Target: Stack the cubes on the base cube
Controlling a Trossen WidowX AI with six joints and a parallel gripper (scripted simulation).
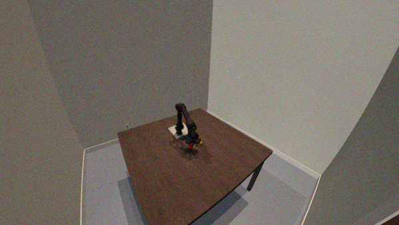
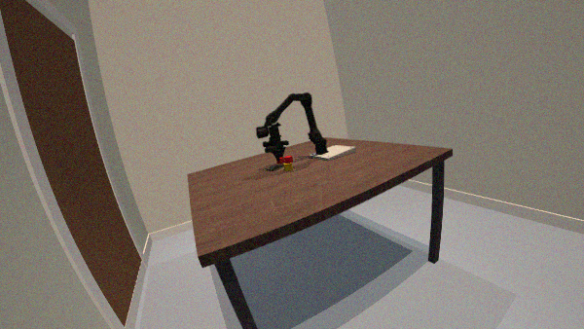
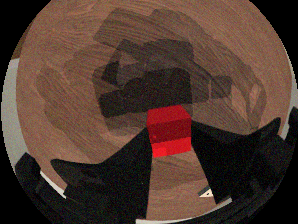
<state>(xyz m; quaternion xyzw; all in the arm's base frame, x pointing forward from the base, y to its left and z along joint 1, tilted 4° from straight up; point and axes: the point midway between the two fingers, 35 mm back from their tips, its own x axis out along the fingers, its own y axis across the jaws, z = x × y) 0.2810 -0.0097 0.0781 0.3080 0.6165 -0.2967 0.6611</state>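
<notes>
My gripper tip is 110 mm to the right of the red cube, 20 mm past it and 10 mm below it. From my gripper tip the other things lie so: yellow base cube (120 mm to the left, 20 mm below).
</notes>
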